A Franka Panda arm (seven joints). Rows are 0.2 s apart.
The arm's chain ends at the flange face. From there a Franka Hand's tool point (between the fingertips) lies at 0.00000 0.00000 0.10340 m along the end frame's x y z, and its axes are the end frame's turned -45 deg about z.
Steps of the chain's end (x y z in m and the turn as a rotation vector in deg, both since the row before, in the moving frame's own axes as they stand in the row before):
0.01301 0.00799 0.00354 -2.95 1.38 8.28
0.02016 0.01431 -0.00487 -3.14 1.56 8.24
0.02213 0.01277 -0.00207 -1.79 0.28 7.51
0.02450 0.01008 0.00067 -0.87 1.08 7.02
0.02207 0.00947 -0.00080 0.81 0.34 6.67
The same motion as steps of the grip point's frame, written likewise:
0.00116 0.02021 0.00337 -3.06 -1.11 8.28
0.00170 0.03020 -0.00506 -3.32 -1.12 8.24
0.00452 0.02719 -0.00212 -1.46 -1.07 7.51
0.01031 0.02695 0.00064 -1.38 0.15 7.02
0.01041 0.02179 -0.00081 0.33 0.81 6.67

